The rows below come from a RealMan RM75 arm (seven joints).
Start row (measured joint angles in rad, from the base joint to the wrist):
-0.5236, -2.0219, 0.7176, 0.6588, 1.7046, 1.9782, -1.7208
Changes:
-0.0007, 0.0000, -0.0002, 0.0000, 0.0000, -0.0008, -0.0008
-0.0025, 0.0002, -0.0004, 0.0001, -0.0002, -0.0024, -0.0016
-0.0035, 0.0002, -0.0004, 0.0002, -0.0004, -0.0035, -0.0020
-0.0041, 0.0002, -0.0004, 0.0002, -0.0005, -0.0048, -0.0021
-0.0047, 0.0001, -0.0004, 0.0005, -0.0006, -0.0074, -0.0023
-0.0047, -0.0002, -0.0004, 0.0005, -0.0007, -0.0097, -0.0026
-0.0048, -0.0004, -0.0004, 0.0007, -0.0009, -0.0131, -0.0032
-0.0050, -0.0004, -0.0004, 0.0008, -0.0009, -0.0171, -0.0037
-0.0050, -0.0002, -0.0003, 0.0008, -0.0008, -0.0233, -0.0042
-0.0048, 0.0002, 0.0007, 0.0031, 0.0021, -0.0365, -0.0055
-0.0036, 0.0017, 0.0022, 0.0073, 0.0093, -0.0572, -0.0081
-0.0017, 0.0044, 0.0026, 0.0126, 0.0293, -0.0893, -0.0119
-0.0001, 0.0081, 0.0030, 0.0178, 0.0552, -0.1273, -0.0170
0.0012, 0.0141, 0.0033, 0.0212, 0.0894, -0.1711, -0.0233
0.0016, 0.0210, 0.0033, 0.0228, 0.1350, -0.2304, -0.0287
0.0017, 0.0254, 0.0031, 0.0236, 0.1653, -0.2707, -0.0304
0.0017, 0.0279, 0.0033, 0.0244, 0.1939, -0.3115, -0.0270
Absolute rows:
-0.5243, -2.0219, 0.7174, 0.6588, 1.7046, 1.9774, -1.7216
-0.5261, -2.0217, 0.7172, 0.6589, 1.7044, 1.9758, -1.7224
-0.5271, -2.0217, 0.7172, 0.6590, 1.7042, 1.9747, -1.7228
-0.5277, -2.0217, 0.7172, 0.6590, 1.7041, 1.9734, -1.7229
-0.5283, -2.0218, 0.7172, 0.6593, 1.7040, 1.9708, -1.7231
-0.5283, -2.0221, 0.7172, 0.6593, 1.7039, 1.9685, -1.7234
-0.5284, -2.0223, 0.7172, 0.6595, 1.7037, 1.9651, -1.7240
-0.5286, -2.0223, 0.7172, 0.6596, 1.7037, 1.9611, -1.7245
-0.5286, -2.0221, 0.7173, 0.6596, 1.7038, 1.9549, -1.7250
-0.5284, -2.0217, 0.7183, 0.6619, 1.7067, 1.9417, -1.7263
-0.5272, -2.0202, 0.7198, 0.6661, 1.7139, 1.9210, -1.7289
-0.5253, -2.0175, 0.7202, 0.6714, 1.7339, 1.8889, -1.7327
-0.5237, -2.0138, 0.7206, 0.6766, 1.7598, 1.8509, -1.7378
-0.5224, -2.0078, 0.7209, 0.6800, 1.7940, 1.8071, -1.7441
-0.5220, -2.0009, 0.7209, 0.6816, 1.8396, 1.7478, -1.7495
-0.5219, -1.9965, 0.7207, 0.6824, 1.8699, 1.7075, -1.7512
-0.5219, -1.9940, 0.7209, 0.6832, 1.8985, 1.6667, -1.7478

